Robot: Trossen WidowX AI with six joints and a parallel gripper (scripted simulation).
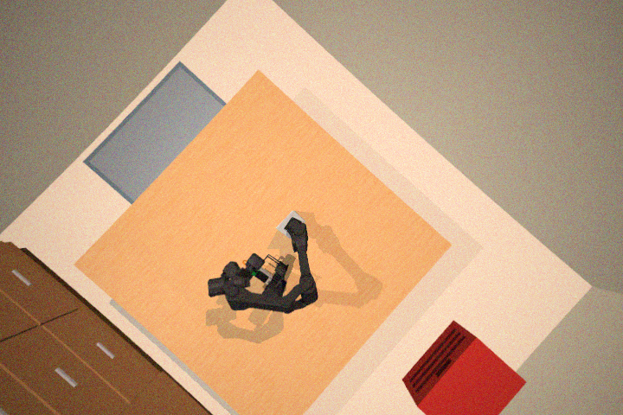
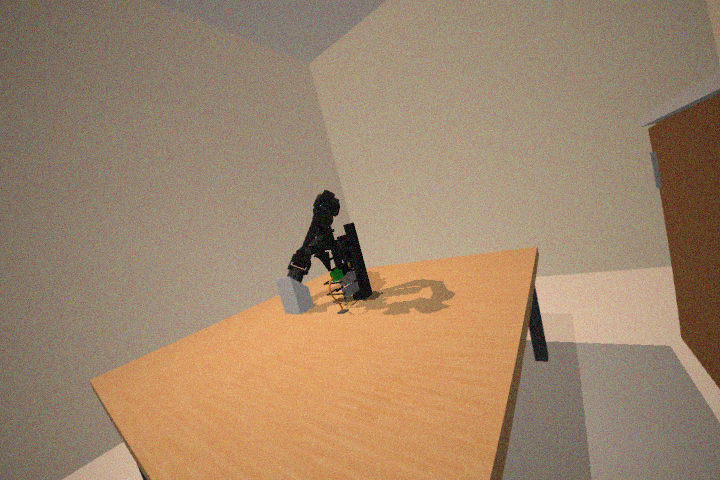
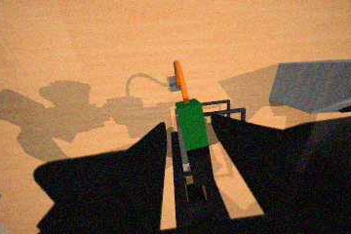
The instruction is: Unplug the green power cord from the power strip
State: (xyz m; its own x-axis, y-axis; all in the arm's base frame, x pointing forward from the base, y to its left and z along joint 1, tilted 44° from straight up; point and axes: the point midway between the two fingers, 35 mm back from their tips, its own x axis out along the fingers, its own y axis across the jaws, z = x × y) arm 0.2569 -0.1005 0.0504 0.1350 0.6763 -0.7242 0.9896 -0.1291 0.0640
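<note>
The green plug lies 3 cm to the left of my gripper tip, 1 cm below it and 1 cm behind it.
</note>
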